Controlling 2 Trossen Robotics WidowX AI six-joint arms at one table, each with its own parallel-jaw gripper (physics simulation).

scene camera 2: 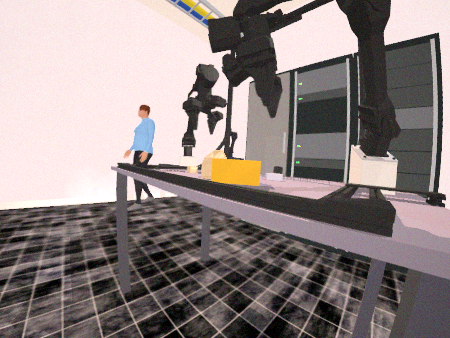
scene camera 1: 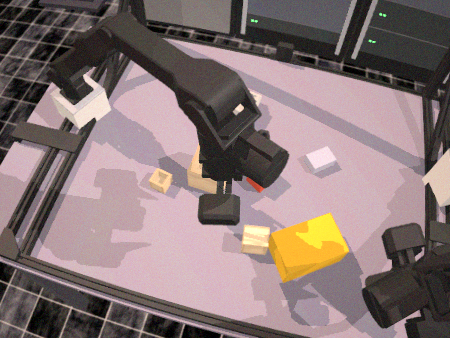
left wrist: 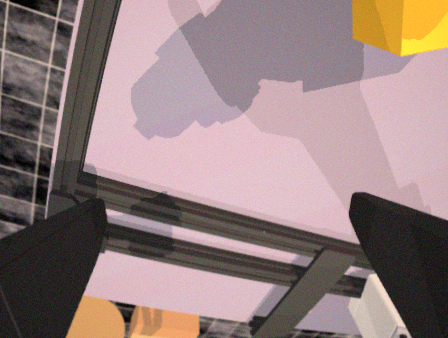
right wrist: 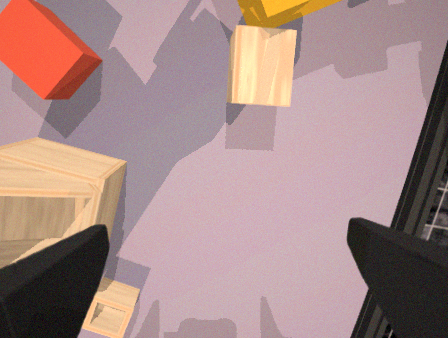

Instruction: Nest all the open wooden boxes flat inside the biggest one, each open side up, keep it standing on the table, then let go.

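Places are measured from the left arm's base along level axes (x left, y ahead, z down), in metres.
Pixels of known places: left gripper, fingertip midpoint: [scene camera 2: 270, 112] [left wrist: 230, 207]; right gripper, fingertip midpoint: [scene camera 2: 204, 132] [scene camera 1: 224, 193] [right wrist: 230, 233]; left arm's base, origin of the base link: [scene camera 2: 373, 152]; right arm's base, origin of the base link: [scene camera 2: 187, 156] [scene camera 1: 76, 91].
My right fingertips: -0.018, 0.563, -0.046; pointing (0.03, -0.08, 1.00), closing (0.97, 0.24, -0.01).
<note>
For each thing: its middle in the pictures, then the offset to it from my right fingertips, as dx, dy, dz. "pt": a spot on its surface instead.
- wooden box, body centre: [right wrist: 58, 203] [scene camera 1: 211, 169] -0.130, +0.000, +0.133
- small open box, body centre: [right wrist: 112, 308] [scene camera 1: 161, 180] -0.130, +0.114, +0.150
- wooden piece, body centre: [right wrist: 257, 70] [scene camera 1: 255, 240] [scene camera 2: 211, 170] +0.048, -0.059, +0.139
- yellow block, body centre: [scene camera 1: 307, 247] [scene camera 2: 237, 171] +0.088, -0.160, +0.132
- red block, body centre: [right wrist: 46, 51] [scene camera 1: 262, 174] -0.103, -0.114, +0.143
- white block, body centre: [scene camera 1: 320, 160] [scene camera 2: 273, 176] -0.121, -0.261, +0.152
- pale tray, surface spot: [scene camera 1: 256, 96] pt -0.329, -0.154, +0.142
The biggest wooden box [scene camera 1: 197, 177] [scene camera 2: 215, 159] is partly hidden by the right arm in scene camera 1. In the right wrist view, a wooden box [right wrist: 112, 200] there shows slanting inner boards, and something seems to lie tilted in it; the overlap is unclear. A small open box [scene camera 1: 160, 181] [right wrist: 109, 317] stands beside it, open side up. Another wooden piece [scene camera 1: 256, 240] [right wrist: 262, 67] shows a plain face up, close to the yellow block. My right gripper [right wrist: 230, 233] [scene camera 2: 212, 131] is open and empty, above the table. My left gripper [left wrist: 230, 207] [scene camera 2: 271, 112] is open and empty, high over the table's edge.
The yellow block [scene camera 1: 307, 247] [scene camera 2: 236, 172] [left wrist: 380, 25] [right wrist: 285, 10] stands near the front. A red block [scene camera 1: 255, 184] [right wrist: 45, 50] lies beside the biggest box. A white block [scene camera 1: 320, 159] [scene camera 2: 274, 176] lies farther right. A pale tray [scene camera 1: 256, 96] is mostly hidden behind the right arm. Dark rails edge the table.
</note>
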